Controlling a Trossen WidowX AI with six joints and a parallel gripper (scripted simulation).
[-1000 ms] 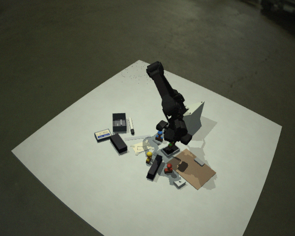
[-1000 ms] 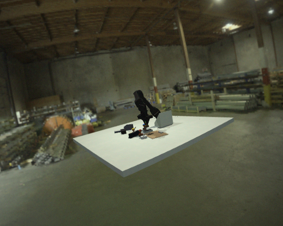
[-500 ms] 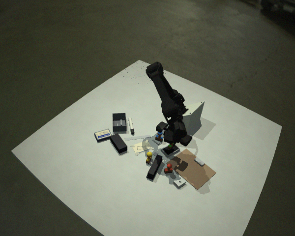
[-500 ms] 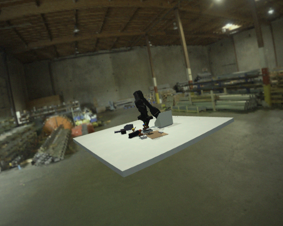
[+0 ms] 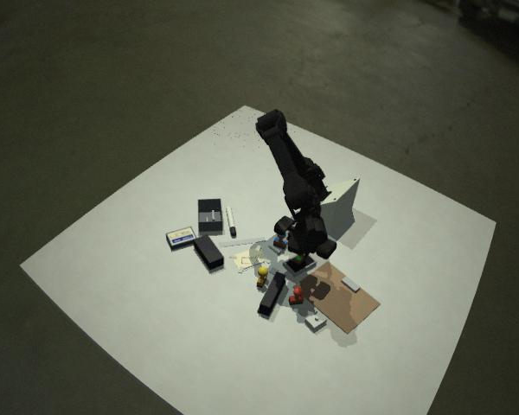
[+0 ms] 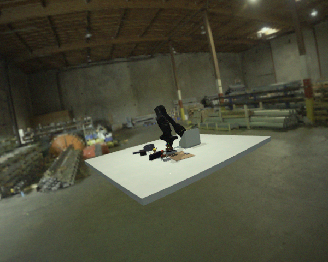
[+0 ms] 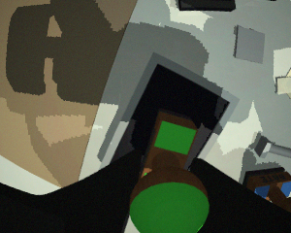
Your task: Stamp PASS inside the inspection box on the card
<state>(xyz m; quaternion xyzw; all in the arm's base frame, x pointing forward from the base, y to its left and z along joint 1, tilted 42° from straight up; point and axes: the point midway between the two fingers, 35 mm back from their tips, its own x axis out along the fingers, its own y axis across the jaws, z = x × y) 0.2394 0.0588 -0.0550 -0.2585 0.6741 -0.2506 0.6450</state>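
My gripper tip is now 40 mm above the dark ink pad. Also, from my gripper tip: yellow hold stamp: 130 mm ahead, 50 mm to the right, 30 mm below; green-knobbed stamp: right at my gripper tip; blue stamp: 30 mm behind, 100 mm to the right, 30 mm below.
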